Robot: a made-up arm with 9 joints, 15 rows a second.
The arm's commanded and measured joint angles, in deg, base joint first. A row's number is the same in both.
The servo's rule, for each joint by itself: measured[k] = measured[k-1] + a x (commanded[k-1-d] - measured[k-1]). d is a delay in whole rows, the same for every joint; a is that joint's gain. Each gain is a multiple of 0.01, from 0.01 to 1. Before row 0 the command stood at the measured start. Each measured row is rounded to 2 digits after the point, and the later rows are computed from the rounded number. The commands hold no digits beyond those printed.
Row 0, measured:
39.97 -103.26 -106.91 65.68 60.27 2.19 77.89 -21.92 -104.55
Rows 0 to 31, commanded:
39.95 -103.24 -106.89 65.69 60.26 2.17 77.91 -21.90 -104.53
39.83 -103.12 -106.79 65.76 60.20 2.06 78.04 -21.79 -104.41
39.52 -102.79 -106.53 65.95 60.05 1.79 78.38 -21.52 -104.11
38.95 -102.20 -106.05 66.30 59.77 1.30 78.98 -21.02 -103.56
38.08 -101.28 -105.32 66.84 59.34 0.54 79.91 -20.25 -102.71
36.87 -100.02 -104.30 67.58 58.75 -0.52 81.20 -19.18 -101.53
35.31 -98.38 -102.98 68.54 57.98 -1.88 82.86 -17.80 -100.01
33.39 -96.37 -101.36 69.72 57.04 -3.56 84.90 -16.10 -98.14
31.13 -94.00 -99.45 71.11 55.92 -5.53 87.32 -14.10 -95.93
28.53 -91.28 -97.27 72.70 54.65 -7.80 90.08 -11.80 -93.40
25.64 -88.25 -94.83 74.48 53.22 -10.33 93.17 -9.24 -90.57
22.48 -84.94 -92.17 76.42 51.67 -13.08 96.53 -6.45 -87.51
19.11 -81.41 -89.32 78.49 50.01 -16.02 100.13 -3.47 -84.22
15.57 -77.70 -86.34 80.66 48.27 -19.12 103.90 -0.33 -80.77
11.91 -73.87 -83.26 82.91 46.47 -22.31 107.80 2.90 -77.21
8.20 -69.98 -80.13 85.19 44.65 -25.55 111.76 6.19 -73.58
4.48 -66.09 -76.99 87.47 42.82 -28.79 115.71 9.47 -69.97
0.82 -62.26 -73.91 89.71 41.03 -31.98 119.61 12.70 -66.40
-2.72 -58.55 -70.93 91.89 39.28 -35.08 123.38 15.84 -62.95
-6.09 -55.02 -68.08 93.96 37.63 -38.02 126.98 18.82 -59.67
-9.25 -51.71 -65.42 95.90 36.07 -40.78 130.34 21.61 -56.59
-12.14 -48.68 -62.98 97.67 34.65 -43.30 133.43 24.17 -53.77
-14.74 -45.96 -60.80 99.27 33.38 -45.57 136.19 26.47 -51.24
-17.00 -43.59 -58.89 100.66 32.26 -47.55 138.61 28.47 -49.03
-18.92 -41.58 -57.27 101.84 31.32 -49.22 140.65 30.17 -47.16
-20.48 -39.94 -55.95 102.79 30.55 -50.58 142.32 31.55 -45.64
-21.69 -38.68 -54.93 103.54 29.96 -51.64 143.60 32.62 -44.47
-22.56 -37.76 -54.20 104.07 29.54 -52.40 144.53 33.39 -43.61
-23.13 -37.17 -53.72 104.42 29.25 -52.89 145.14 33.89 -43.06
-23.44 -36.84 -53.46 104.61 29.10 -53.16 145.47 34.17 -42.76
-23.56 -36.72 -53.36 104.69 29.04 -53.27 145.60 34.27 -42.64
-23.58 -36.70 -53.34 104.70 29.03 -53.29 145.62 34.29 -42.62
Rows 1 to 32, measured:
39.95 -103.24 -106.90 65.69 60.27 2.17 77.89 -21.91 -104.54
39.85 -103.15 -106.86 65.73 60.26 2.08 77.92 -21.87 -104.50
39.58 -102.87 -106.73 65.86 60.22 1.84 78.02 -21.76 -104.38
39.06 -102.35 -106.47 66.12 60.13 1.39 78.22 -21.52 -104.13
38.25 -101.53 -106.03 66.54 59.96 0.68 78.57 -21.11 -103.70
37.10 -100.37 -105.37 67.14 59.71 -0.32 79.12 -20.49 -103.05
35.61 -98.84 -104.46 67.95 59.35 -1.61 79.91 -19.63 -102.14
33.77 -96.94 -103.28 68.98 58.86 -3.23 80.96 -18.50 -100.94
31.58 -94.68 -101.82 70.22 58.24 -5.14 82.30 -17.09 -99.44
29.05 -92.06 -100.09 71.66 57.49 -7.35 83.93 -15.40 -97.63
26.22 -89.13 -98.09 73.30 56.59 -9.82 85.87 -13.43 -95.51
23.12 -85.90 -95.84 75.11 55.56 -12.53 88.11 -11.20 -93.11
19.79 -82.44 -93.36 77.07 54.39 -15.43 90.63 -8.73 -90.44
16.29 -78.79 -90.69 79.15 53.10 -18.49 93.42 -6.04 -87.54
12.65 -75.00 -87.87 81.33 51.71 -21.66 96.44 -3.18 -84.44
8.96 -71.13 -84.93 83.57 50.23 -24.89 99.66 -0.18 -81.18
5.24 -67.25 -81.91 85.83 48.67 -28.13 103.03 2.91 -77.82
1.57 -63.41 -78.87 88.08 47.07 -31.33 106.51 6.04 -74.39
-1.99 -59.67 -75.85 90.29 45.43 -34.44 110.05 9.18 -70.96
-5.39 -56.09 -72.90 92.42 43.79 -37.41 113.61 12.26 -67.57
-8.59 -52.72 -70.06 94.44 42.17 -40.21 117.12 15.25 -64.28
-11.54 -49.61 -67.37 96.31 40.59 -42.77 120.55 18.10 -61.13
-14.20 -46.80 -64.87 98.03 39.08 -45.09 123.83 20.78 -58.16
-16.52 -44.33 -62.60 99.56 37.65 -47.13 126.93 23.24 -55.42
-18.51 -42.21 -60.57 100.88 36.32 -48.86 129.81 25.46 -52.94
-20.15 -40.46 -58.81 101.99 35.11 -50.29 132.44 27.41 -50.75
-21.43 -39.09 -57.34 102.89 34.03 -51.41 134.78 29.08 -48.87
-22.37 -38.07 -56.15 103.57 33.09 -52.23 136.83 30.46 -47.29
-23.00 -37.38 -55.23 104.06 32.28 -52.78 138.58 31.56 -46.02
-23.37 -36.96 -54.56 104.38 31.61 -53.10 140.03 32.40 -45.04
-23.53 -36.78 -54.10 104.56 31.07 -53.24 141.20 33.00 -44.32
-23.57 -36.72 -53.81 104.64 30.64 -53.28 142.13 33.41 -43.81
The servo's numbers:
d 0
a 0.83 0.77 0.38 0.58 0.21 0.83 0.21 0.32 0.30

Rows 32 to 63, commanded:
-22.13 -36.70 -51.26 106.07 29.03 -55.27 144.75 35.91 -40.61
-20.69 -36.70 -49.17 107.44 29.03 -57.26 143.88 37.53 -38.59
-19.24 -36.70 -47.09 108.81 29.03 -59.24 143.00 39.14 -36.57
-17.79 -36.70 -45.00 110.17 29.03 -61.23 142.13 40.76 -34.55
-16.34 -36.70 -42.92 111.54 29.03 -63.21 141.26 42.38 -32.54
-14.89 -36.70 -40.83 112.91 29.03 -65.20 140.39 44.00 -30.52
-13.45 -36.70 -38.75 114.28 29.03 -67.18 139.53 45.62 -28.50
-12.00 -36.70 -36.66 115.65 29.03 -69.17 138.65 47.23 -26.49
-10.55 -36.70 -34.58 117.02 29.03 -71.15 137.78 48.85 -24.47
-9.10 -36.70 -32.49 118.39 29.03 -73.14 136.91 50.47 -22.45
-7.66 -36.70 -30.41 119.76 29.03 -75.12 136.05 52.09 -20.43
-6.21 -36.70 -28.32 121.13 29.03 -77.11 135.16 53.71 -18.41
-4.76 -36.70 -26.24 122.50 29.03 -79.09 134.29 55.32 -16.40
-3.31 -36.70 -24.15 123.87 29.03 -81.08 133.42 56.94 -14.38
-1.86 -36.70 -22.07 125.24 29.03 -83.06 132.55 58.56 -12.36
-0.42 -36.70 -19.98 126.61 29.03 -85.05 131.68 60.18 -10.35
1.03 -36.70 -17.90 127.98 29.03 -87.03 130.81 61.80 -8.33
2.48 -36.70 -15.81 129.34 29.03 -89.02 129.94 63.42 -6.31
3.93 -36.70 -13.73 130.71 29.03 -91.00 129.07 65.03 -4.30
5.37 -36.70 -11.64 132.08 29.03 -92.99 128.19 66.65 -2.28
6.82 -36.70 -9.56 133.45 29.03 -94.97 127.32 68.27 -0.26
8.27 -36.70 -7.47 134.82 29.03 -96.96 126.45 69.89 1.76
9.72 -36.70 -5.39 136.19 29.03 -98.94 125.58 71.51 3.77
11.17 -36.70 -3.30 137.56 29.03 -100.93 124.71 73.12 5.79
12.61 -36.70 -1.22 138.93 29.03 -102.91 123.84 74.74 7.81
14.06 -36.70 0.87 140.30 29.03 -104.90 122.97 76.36 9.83
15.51 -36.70 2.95 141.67 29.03 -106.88 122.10 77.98 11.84
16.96 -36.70 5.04 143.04 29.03 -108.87 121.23 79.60 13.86
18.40 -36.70 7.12 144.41 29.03 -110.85 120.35 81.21 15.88
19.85 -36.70 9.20 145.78 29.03 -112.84 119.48 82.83 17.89
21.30 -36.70 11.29 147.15 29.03 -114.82 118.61 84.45 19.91
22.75 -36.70 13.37 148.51 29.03 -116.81 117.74 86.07 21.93
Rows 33 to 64, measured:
-22.37 -36.70 -52.84 105.47 30.30 -54.93 142.68 34.21 -42.85
-20.98 -36.70 -51.45 106.61 30.03 -56.86 142.93 35.27 -41.57
-19.54 -36.70 -49.79 107.89 29.82 -58.84 142.94 36.51 -40.07
-18.09 -36.70 -47.97 109.21 29.65 -60.82 142.77 37.87 -38.41
-16.64 -36.70 -46.05 110.56 29.52 -62.80 142.45 39.31 -36.65
-15.19 -36.70 -44.07 111.92 29.42 -64.79 142.02 40.81 -34.81
-13.75 -36.70 -42.05 113.29 29.34 -66.77 141.50 42.35 -32.92
-12.30 -36.70 -40.00 114.66 29.27 -68.76 140.90 43.91 -30.99
-10.85 -36.70 -37.94 116.03 29.22 -70.74 140.24 45.49 -29.03
-9.40 -36.70 -35.87 117.40 29.18 -72.73 139.54 47.08 -27.06
-7.96 -36.70 -33.80 118.77 29.15 -74.71 138.81 48.68 -25.07
-6.51 -36.70 -31.72 120.14 29.12 -76.70 138.04 50.29 -23.07
-5.06 -36.70 -29.64 121.51 29.10 -78.68 137.25 51.90 -21.07
-3.61 -36.70 -27.55 122.88 29.09 -80.67 136.45 53.51 -19.06
-2.16 -36.70 -25.47 124.25 29.08 -82.65 135.63 55.13 -17.05
-0.72 -36.70 -23.38 125.62 29.07 -84.64 134.80 56.75 -15.04
0.73 -36.70 -21.30 126.99 29.06 -86.62 133.96 58.37 -13.03
2.18 -36.70 -19.21 128.35 29.05 -88.61 133.12 59.99 -11.01
3.63 -36.70 -17.13 129.72 29.05 -90.59 132.27 61.60 -9.00
5.07 -36.70 -15.04 131.09 29.05 -92.58 131.41 63.22 -6.98
6.52 -36.70 -12.96 132.46 29.05 -94.56 130.55 64.84 -4.96
7.97 -36.70 -10.87 133.83 29.05 -96.55 129.69 66.46 -2.94
9.42 -36.70 -8.79 135.20 29.05 -98.53 128.83 68.08 -0.93
10.87 -36.70 -6.70 136.57 29.05 -100.52 127.96 69.69 1.09
12.31 -36.70 -4.62 137.94 29.05 -102.50 127.09 71.31 3.11
13.76 -36.70 -2.53 139.31 29.05 -104.49 126.22 72.93 5.13
15.21 -36.70 -0.45 140.68 29.05 -106.47 125.35 74.55 7.14
16.66 -36.70 1.64 142.05 29.05 -108.46 124.48 76.17 9.16
18.10 -36.70 3.72 143.42 29.05 -110.44 123.61 77.78 11.18
19.55 -36.70 5.80 144.79 29.05 -112.43 122.74 79.40 13.19
21.00 -36.70 7.89 146.16 29.05 -114.41 121.87 81.02 15.21
22.45 -36.70 9.97 147.52 29.05 -116.40 121.00 82.64 17.23

